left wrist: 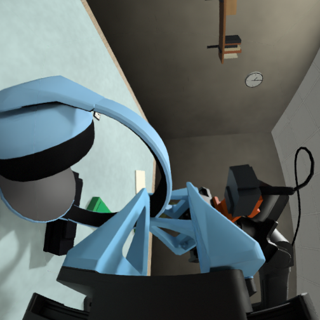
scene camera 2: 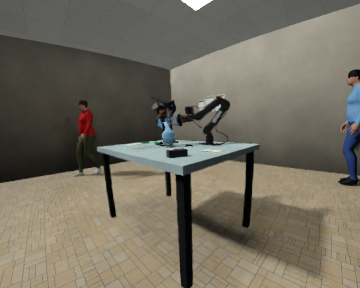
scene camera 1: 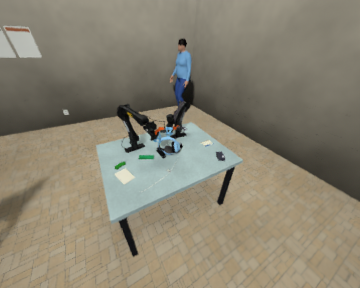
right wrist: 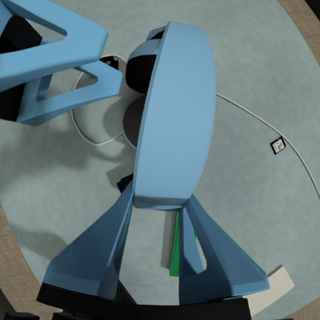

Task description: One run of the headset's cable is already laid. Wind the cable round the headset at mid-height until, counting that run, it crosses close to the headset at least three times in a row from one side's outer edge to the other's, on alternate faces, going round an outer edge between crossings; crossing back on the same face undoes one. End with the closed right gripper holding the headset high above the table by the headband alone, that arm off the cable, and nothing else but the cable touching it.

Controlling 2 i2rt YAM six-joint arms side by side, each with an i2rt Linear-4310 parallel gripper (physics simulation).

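Where they show: left gripper, between the fingertips: (scene camera 2: 168, 121) (scene camera 1: 168, 135); right gripper, between the fingertips: (scene camera 2: 164, 127) (scene camera 1: 161, 141); left arm's base, origin of its link: (scene camera 2: 209, 144) (scene camera 1: 178, 135); right arm's base, origin of its link: (scene camera 1: 135, 148).
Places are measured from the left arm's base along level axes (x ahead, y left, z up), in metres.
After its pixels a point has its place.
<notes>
The light-blue headset (scene camera 1: 175, 145) {y -0.175, x 0.329, z 0.127 m} (scene camera 2: 168, 135) {y -0.129, x 0.327, z 0.095 m} (left wrist: 45, 130) (right wrist: 175, 115) is upright low over the table, with its headband uppermost; whether it touches the table is unclear. My right gripper (right wrist: 158, 188) is shut on the near end of the headband. My left gripper (right wrist: 113, 68) is partly open and empty, its fingers beside the headband, at the left in the right wrist view. The white cable (scene camera 1: 160, 181) {y -0.413, x 0.563, z 0.003 m} (right wrist: 250, 113) runs right from the headset, with a small tag (right wrist: 278, 145) on it. Another stretch loops at the left below my left fingers. Its crossings at the headset are hidden.
A green block (scene camera 1: 146, 157) {y -0.442, x 0.264, z 0.018 m} (right wrist: 176, 252) lies near the headset, with a smaller green piece (scene camera 1: 120, 165) {y -0.675, x 0.278, z 0.014 m} and a cream sheet (scene camera 1: 125, 175) {y -0.651, x 0.406, z 0.005 m} farther left. A black box (scene camera 1: 220, 156) {y 0.201, x 0.537, z 0.036 m} (scene camera 2: 177, 153) {y 0.246, x 0.532, z 0.020 m} and a pale card (scene camera 1: 206, 143) {y 0.229, x 0.263, z 0.001 m} lie at the right in scene camera 1.
</notes>
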